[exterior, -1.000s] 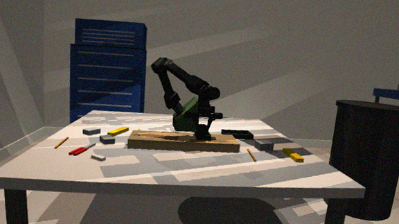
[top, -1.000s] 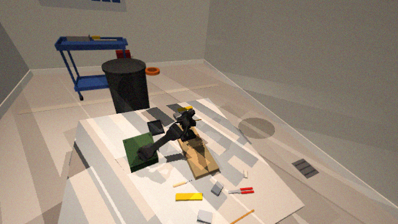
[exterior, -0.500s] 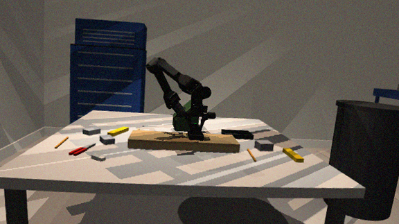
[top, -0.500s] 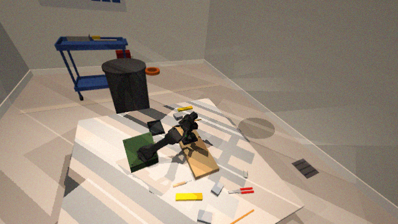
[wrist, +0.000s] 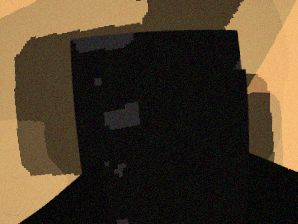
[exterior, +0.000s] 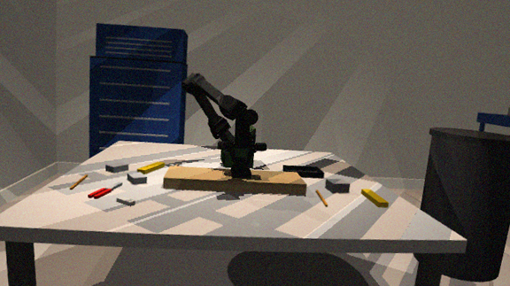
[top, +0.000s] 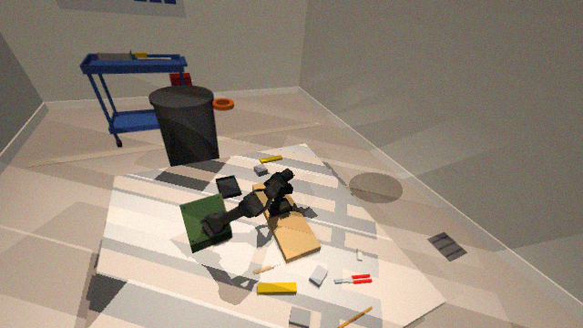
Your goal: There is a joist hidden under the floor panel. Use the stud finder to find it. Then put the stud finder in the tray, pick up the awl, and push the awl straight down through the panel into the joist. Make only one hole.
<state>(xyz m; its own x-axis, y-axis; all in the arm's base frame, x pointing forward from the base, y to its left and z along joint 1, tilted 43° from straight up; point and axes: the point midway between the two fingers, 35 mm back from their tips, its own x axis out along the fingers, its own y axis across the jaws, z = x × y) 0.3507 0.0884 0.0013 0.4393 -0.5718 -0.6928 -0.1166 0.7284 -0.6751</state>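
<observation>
My gripper tip is 270 mm to the right of the black tray, 250 mm past it and 50 mm above it. From my gripper tip the other things lie so: awl: 290 mm to the right, 130 mm behind, 60 mm below; stud finder: 20 mm behind, 20 mm above.
</observation>
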